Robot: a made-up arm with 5 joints. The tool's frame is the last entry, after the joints.
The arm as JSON. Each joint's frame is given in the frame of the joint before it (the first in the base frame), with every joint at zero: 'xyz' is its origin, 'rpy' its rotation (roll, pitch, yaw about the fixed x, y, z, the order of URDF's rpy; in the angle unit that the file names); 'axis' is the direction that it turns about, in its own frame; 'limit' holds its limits. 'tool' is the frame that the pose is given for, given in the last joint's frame.
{
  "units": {
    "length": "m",
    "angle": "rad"
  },
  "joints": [
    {
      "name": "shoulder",
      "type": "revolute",
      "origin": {
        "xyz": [
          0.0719,
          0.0,
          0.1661
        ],
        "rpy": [
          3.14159,
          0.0,
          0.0
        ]
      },
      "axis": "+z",
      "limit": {
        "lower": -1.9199,
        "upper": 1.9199
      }
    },
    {
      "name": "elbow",
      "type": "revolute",
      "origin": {
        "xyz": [
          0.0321,
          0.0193,
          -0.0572
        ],
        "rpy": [
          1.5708,
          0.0,
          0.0
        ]
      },
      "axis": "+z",
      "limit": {
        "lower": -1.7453,
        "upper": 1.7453
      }
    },
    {
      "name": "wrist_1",
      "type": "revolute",
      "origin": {
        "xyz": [
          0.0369,
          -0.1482,
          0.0
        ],
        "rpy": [
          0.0,
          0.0,
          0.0
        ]
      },
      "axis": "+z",
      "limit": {
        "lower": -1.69,
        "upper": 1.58
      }
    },
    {
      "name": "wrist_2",
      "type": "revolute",
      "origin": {
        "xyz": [
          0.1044,
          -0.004,
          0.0
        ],
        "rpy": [
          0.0,
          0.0,
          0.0
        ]
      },
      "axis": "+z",
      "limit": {
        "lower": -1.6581,
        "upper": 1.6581
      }
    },
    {
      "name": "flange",
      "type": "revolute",
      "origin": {
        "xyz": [
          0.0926,
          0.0,
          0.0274
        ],
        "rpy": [
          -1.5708,
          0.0,
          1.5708
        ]
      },
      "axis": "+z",
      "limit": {
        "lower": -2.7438,
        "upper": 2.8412
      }
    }
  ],
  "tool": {
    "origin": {
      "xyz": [
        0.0,
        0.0,
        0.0
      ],
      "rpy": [
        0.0,
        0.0,
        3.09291
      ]
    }
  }
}
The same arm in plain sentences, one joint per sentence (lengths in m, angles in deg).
The arm has five revolute joints in a row. What follows holds with every joint at zero, and every direction is one of the base frame's.
The first joint sits 0.0719 m along +x and 0.1661 m along +z from the base frame's origin and turns about -z, from -110 to 110 deg.
The second joint sits 0.0321 m along +x and 0.0193 m along -y and 0.0572 m along +z from the first joint and turns about +y, from -100 to 100 deg.
The third joint sits 0.0369 m along +x and 0.1482 m along +z from the second joint and turns about +y, from -96.83 to 90.53 deg.
The fourth joint sits 0.1044 m along +x and 0.004 m along +z from the third joint and turns about +y, from -95 to 95 deg.
The fifth joint sits 0.0926 m along +x and 0.0274 m along +y from the fourth joint and turns about -x, from -157.21 to 162.79 deg.
The tool frame, which is the frame that the pose is given for, sits at the same point as the fifth joint; its axes are the base frame's turned by roll 90, pitch -87.21 and yaw -90 deg (as in URDF: about the fixed x, then y, then z).

